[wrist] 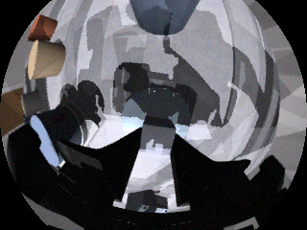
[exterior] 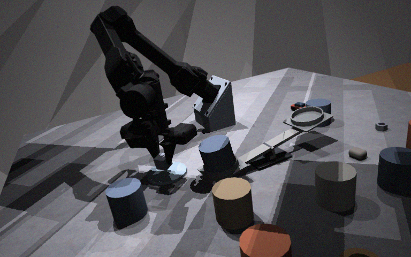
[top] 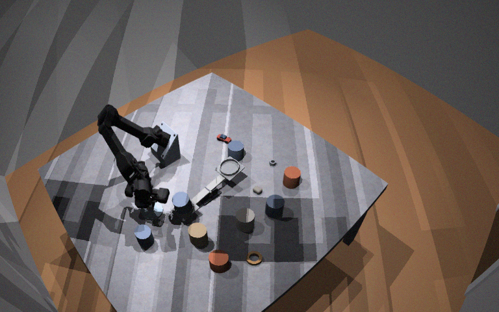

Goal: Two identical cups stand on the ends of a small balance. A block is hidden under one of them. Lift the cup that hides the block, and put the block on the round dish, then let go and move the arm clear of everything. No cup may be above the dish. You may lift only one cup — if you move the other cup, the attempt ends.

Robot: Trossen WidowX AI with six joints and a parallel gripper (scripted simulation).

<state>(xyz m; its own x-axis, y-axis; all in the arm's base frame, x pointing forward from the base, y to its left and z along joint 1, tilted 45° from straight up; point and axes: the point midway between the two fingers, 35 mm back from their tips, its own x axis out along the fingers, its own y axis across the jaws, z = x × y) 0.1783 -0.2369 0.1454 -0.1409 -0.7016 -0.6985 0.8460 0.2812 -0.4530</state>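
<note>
Right now the grey block is 10 mm above my gripper tip. The rest, counted from my gripper tip: white cup 320 mm ahead, 200 mm to the left, 10 mm above; round light-blue dish 30 mm below; tan cup 250 mm ahead, 10 mm to the left, 10 mm above.
</note>
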